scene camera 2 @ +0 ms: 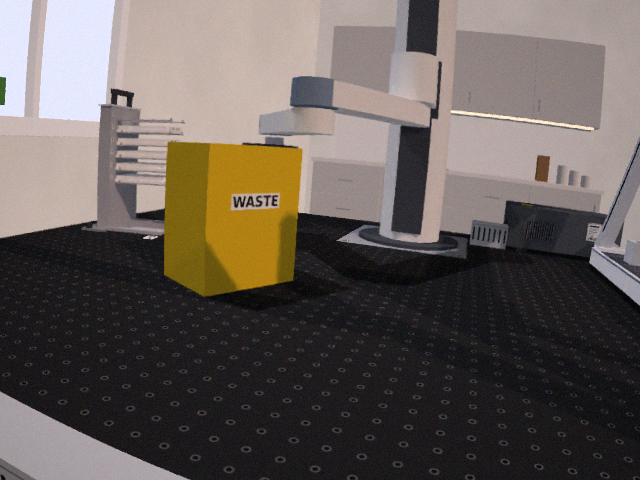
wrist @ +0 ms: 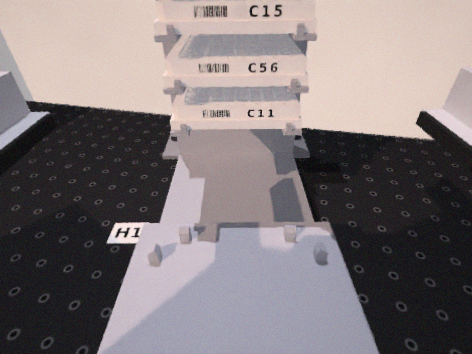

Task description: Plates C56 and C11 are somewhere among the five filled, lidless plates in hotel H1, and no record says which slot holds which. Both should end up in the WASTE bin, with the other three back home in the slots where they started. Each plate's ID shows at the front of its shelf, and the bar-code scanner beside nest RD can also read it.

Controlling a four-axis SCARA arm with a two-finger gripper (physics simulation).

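Seen in the pictures: gripper, between the fingertips: (wrist: pixel 235 98); arm's base, origin of its link: (scene camera 2: pixel 408 244).
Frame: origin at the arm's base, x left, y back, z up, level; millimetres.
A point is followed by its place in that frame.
Hotel H1 (scene camera 2: pixel 107 170) {y -387, x -610, z 147 mm} (wrist: pixel 240 175) {y -303, x -578, z 21 mm} stands at the back left in the scene view. In the wrist view plate C11 (wrist: pixel 239 114) {y -287, x -499, z 130 mm} is on its lowest visible shelf, plate C56 (wrist: pixel 238 68) {y -287, x -499, z 158 mm} directly above, and plate C15 (wrist: pixel 236 11) {y -288, x -499, z 187 mm} above that. The other two plates' IDs do not show. My gripper (wrist: pixel 235 98) {y -274, x -435, z 166 mm} is open, its fingers wide apart at the left and right edges of the wrist view, with no plate between them. It faces the hotel front; its fingers are hidden behind the bin in the scene view. The yellow WASTE bin (scene camera 2: pixel 253 237) {y -576, x -148, z 86 mm} stands upright.
A pale platform with small pegs (wrist: pixel 250 295) {y -262, x -412, z 73 mm} lies in front of the hotel, beside the H1 label (wrist: pixel 127 233) {y -386, x -481, z 13 mm}. The arm column (scene camera 2: pixel 418 180) {y -77, x 17, z 165 mm} stands behind and right of the bin. A slotted grey block (scene camera 2: pixel 488 225) {y 44, x 197, z 68 mm} and a dark box (scene camera 2: pixel 560 227) {y 35, x 383, z 89 mm} are farther right.
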